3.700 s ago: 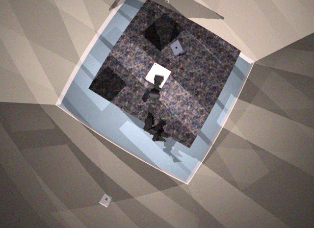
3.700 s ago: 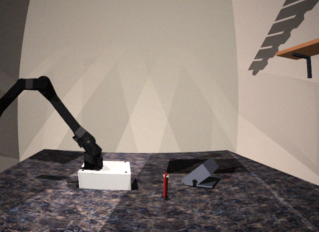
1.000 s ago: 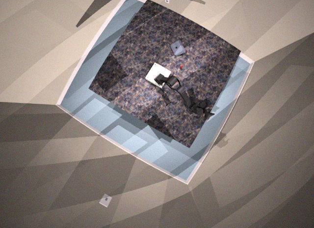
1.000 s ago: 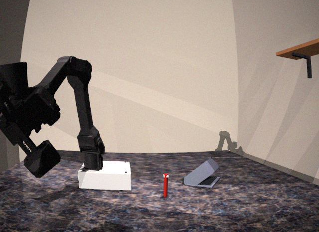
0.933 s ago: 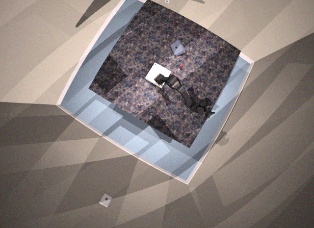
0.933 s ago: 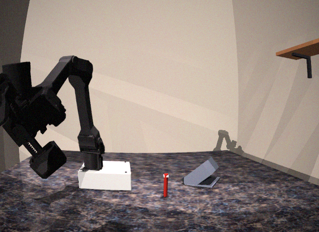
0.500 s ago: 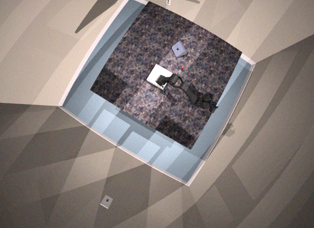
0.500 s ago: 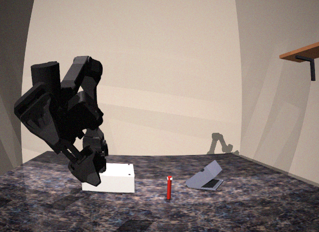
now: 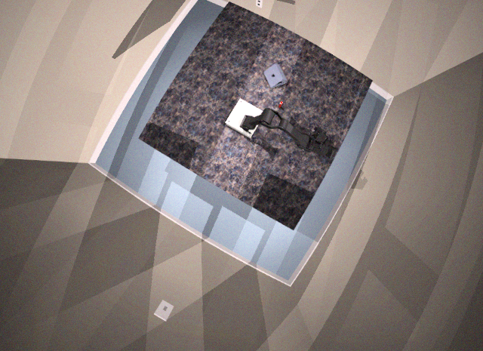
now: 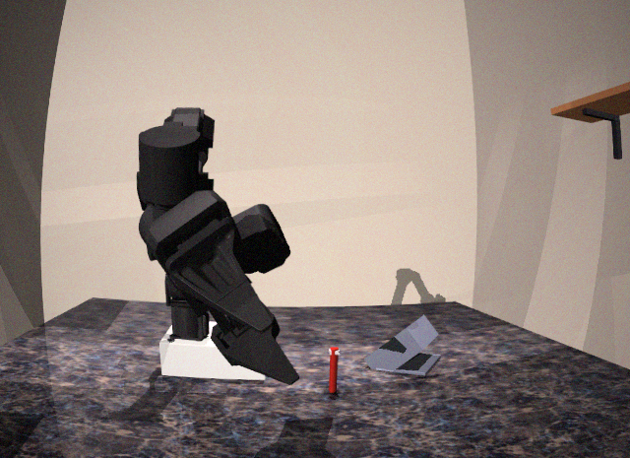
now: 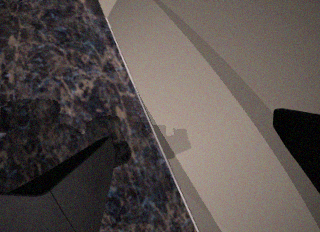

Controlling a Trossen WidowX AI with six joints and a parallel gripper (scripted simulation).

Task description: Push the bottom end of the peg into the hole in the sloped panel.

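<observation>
My gripper tip is 40 cm to the right of the red peg, 13 cm above it and 5 cm short of it. From my gripper tip the other things lie so: grey sloped panel: 56 cm to the left, 19 cm ahead, 15 cm below.
</observation>
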